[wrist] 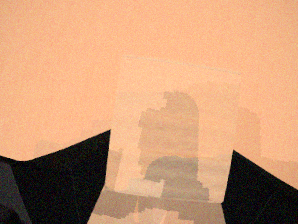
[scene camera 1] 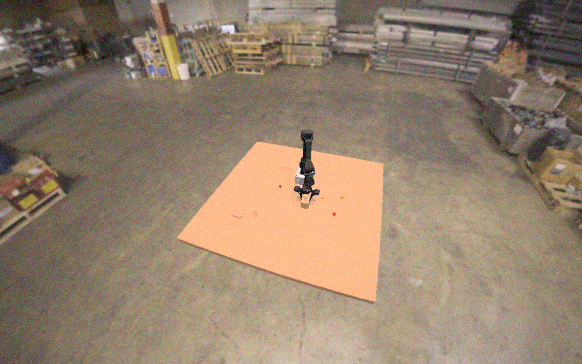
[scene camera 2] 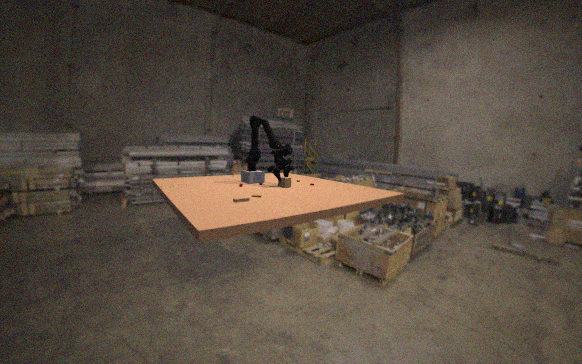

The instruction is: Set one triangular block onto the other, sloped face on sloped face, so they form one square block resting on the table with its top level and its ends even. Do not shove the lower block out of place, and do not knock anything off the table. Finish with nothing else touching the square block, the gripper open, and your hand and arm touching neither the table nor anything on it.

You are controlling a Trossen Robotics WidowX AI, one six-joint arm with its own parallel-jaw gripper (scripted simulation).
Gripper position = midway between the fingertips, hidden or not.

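Note:
Triangular wooden block (wrist: 173, 127), visible. My gripper (wrist: 167, 143), likewise.

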